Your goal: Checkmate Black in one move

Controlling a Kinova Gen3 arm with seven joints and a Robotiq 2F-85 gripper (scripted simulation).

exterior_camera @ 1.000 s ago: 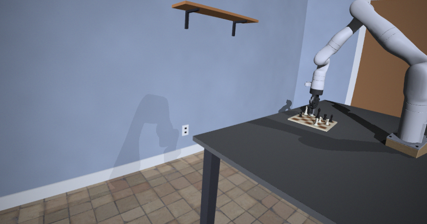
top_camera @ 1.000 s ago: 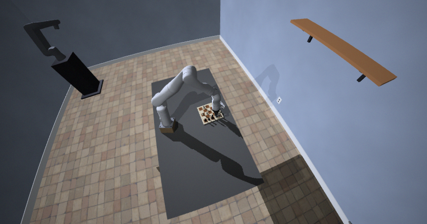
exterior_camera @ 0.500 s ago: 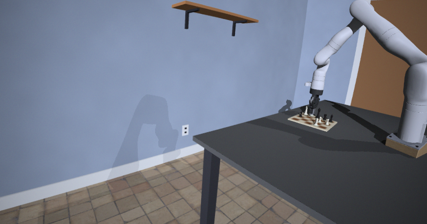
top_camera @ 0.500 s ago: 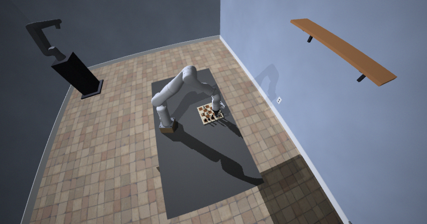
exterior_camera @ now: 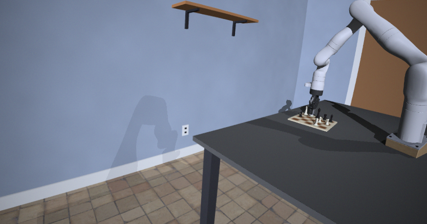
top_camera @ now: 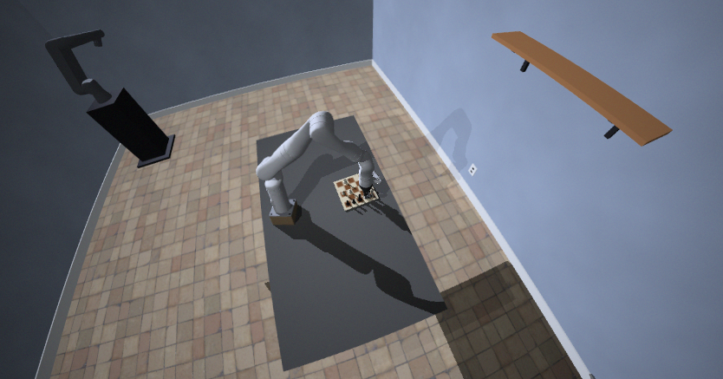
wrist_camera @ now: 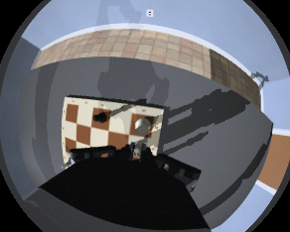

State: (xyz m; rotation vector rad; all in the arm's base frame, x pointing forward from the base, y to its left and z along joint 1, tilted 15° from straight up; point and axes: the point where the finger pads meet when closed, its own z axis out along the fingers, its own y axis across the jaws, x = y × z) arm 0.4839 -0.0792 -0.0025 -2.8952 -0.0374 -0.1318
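The tall black piece lies 4 cm behind my hand. The rest, counted from my hand: tall white piece 4 cm ahead; then chessboard 7 cm to the left, 4 cm behind, 3 cm below.
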